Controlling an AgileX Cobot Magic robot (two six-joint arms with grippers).
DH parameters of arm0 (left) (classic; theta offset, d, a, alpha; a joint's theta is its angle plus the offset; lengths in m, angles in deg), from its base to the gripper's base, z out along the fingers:
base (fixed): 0 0 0 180
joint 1: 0 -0.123 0 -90
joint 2: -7.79 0 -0.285 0
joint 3: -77.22 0 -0.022 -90
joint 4: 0 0.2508 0 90
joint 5: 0 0 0.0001 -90
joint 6: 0 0.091 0 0
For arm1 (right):
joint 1: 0 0.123 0 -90
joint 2: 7.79 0 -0.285 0
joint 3: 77.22 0 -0.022 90
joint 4: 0 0.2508 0 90
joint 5: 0 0 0.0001 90
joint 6: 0 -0.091 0 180
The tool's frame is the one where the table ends.
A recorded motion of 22 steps. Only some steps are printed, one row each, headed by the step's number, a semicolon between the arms.
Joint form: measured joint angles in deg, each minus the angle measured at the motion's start. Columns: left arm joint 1, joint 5, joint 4, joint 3, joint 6, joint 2; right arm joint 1, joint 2, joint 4, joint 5, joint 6, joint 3.
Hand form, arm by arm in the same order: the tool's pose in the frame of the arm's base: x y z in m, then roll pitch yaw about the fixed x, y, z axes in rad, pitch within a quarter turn. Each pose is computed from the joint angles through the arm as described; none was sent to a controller.
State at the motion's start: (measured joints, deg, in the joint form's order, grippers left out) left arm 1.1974 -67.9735 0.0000 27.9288 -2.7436 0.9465; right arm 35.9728 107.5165 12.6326 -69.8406 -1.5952 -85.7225
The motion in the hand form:
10: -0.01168 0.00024 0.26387 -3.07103 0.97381 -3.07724; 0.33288 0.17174 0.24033 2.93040 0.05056 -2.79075
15: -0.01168 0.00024 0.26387 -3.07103 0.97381 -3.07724; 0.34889 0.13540 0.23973 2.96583 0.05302 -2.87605
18: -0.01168 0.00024 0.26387 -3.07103 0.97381 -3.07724; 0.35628 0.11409 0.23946 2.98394 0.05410 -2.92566
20: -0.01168 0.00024 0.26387 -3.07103 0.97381 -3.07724; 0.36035 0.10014 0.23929 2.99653 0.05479 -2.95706
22: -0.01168 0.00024 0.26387 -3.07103 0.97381 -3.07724; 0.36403 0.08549 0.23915 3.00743 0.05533 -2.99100
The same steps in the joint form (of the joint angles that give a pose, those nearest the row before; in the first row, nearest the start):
10: 0.00 0.00 0.00 0.00 0.00 0.00; -11.54 0.00 0.00 0.00 1.59 0.00
15: 0.00 0.00 0.00 0.00 0.00 0.00; -17.15 0.00 -2.12 0.00 1.60 0.00
18: 0.00 0.00 0.00 0.00 0.00 0.00; -20.36 0.00 -3.21 0.00 1.59 0.00
20: 0.00 0.00 0.00 0.00 0.00 0.00; -22.42 0.00 -3.96 0.00 1.60 0.00
22: 0.00 0.00 0.00 0.00 0.00 0.00; -24.58 0.00 -4.61 0.00 1.59 0.00

